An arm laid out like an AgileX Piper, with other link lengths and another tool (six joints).
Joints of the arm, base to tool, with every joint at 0 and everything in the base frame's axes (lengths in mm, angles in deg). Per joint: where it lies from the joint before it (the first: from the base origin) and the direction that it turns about. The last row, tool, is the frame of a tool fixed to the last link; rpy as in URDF.
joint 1: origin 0 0 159.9 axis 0 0 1
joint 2: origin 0 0 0 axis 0 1 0
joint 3: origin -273.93 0 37.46 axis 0 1 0
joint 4: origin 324.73 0 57.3 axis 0.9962 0 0.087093
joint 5: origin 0 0 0 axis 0 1 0
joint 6: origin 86.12 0 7.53 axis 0.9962 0 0.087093
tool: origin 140.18 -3 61.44 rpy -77.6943 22.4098 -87.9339
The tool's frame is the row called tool.
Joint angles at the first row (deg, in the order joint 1, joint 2, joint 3, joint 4, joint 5, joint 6):
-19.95 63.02 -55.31 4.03 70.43 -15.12
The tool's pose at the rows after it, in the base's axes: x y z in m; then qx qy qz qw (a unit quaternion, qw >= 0):
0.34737 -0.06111 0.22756 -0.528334 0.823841 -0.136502 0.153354
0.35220 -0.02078 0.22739 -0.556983 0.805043 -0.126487 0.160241
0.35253 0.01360 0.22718 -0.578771 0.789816 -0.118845 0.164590
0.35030 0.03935 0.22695 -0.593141 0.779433 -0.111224 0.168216
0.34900 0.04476 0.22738 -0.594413 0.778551 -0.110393 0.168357
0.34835 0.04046 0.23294 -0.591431 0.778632 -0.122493 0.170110
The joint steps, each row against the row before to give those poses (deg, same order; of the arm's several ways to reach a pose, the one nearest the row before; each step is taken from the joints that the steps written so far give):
6.99 0.00 -0.01 -0.83 0.00 3.31
7.31 0.00 0.00 -0.43 0.00 3.35
6.42 0.00 0.00 -0.63 0.00 3.41
4.71 0.00 0.01 -0.25 0.06 2.66
1.19 -0.12 -0.01 -0.25 0.13 1.06
0.10 -0.92 0.01 -1.21 0.00 0.66

